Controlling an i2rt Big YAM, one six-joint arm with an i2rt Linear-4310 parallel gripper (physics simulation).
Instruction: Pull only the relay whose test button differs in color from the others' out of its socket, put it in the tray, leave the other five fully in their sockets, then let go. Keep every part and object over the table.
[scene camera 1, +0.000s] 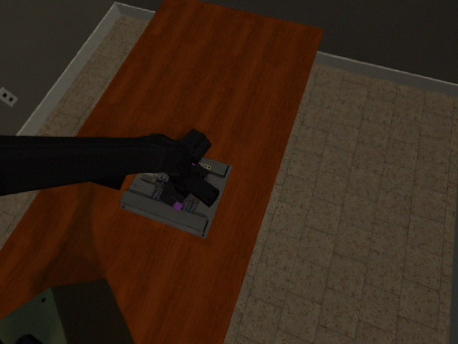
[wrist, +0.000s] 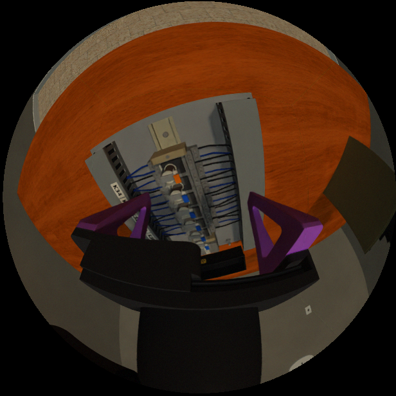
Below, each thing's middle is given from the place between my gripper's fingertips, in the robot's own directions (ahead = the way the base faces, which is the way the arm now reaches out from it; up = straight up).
Labels:
Now: the grey panel (scene camera 1: 202, 210) 2 cm ahead of my hand, 8 cm to the left of it and 10 cm below it.

